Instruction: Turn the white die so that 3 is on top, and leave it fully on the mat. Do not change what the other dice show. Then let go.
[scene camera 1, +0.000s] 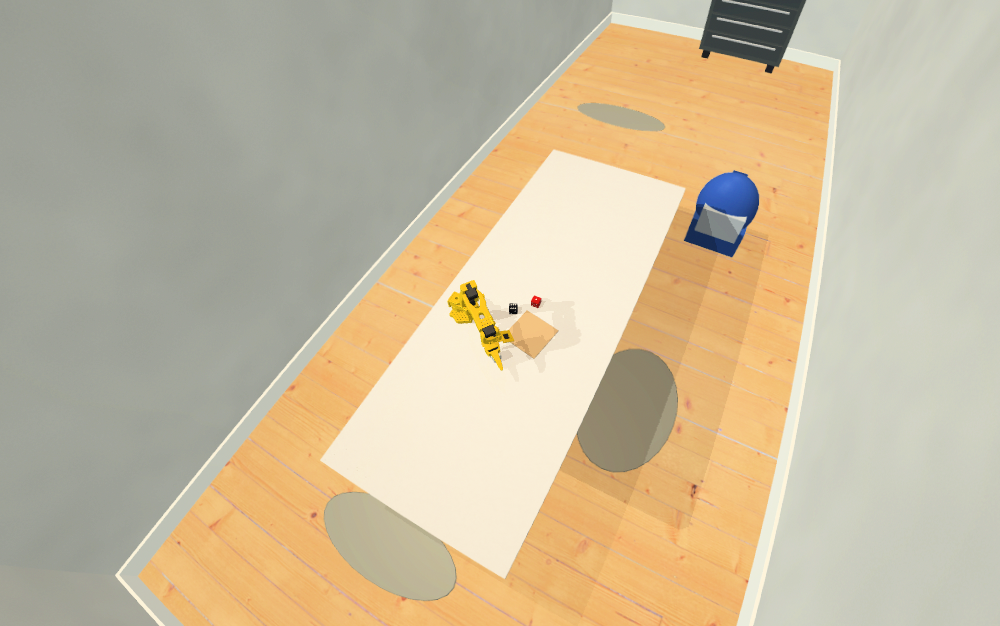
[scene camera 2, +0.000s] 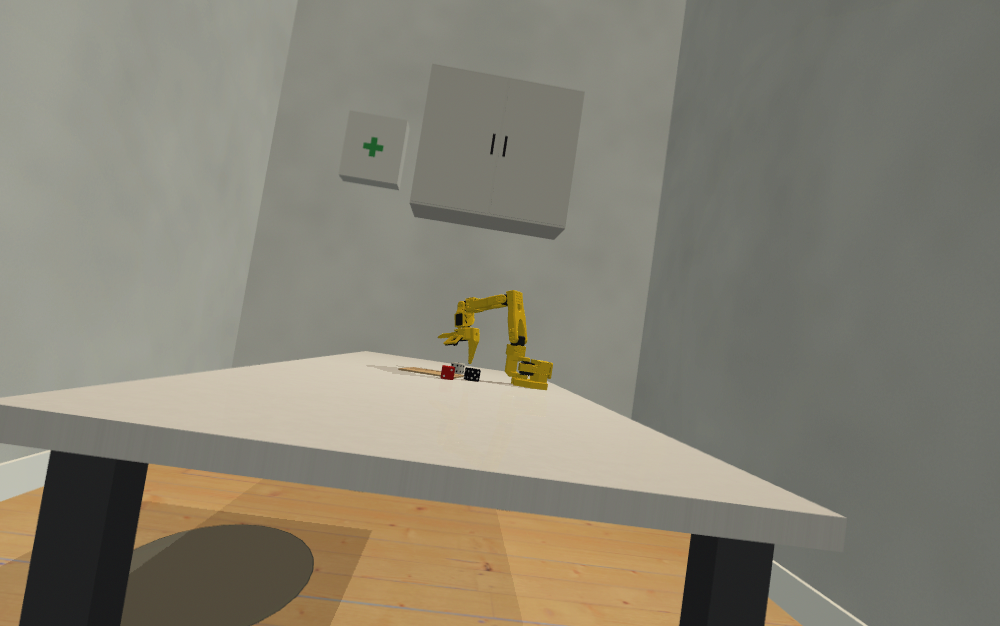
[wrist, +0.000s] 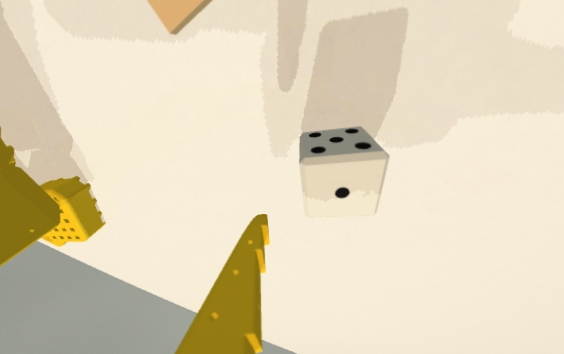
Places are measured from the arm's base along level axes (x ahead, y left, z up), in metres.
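Where they show: hand, tool point: (scene camera 1: 488, 347) (scene camera 2: 469, 362) (wrist: 268, 224); arm's base, link origin: (scene camera 1: 470, 313) (scene camera 2: 521, 385) (wrist: 36, 171).
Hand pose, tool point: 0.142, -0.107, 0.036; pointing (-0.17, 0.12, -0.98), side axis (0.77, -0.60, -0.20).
Each offset is from my tool point to the top centre of the thing, as dx, dy, dz. Level surfaces: height alone.
The white die @(+0.030, -0.007, -0.006) (scene camera 2: 457, 366) (wrist: 340, 180) rests on the table, off the mat. In the wrist view its bright top face shows one pip and a shaded side face shows five. It does not show in scene camera 1; the arm seems to hide it. The square tan mat @(+0.092, +0.130, -0.032) (scene camera 1: 532, 335) (scene camera 2: 417, 370) (wrist: 175, 12) has one corner at the top of the wrist view. My gripper (scene camera 1: 505, 352) (scene camera 2: 455, 349) is fully open and empty, above the table near the white die. In the wrist view the notched fixed jaw (wrist: 240, 285) points up, left of the die; the moving jaw is out of view.
The black die @(-0.006, +0.189, -0.006) (scene camera 1: 512, 308) (scene camera 2: 472, 375) and the red die @(+0.053, +0.253, -0.006) (scene camera 1: 535, 301) (scene camera 2: 447, 372) lie on the table beside the mat, on the side away from the white die. The table @(dz -0.036) (scene camera 1: 457, 442) (scene camera 2: 413, 420) has an edge near the arm's base.
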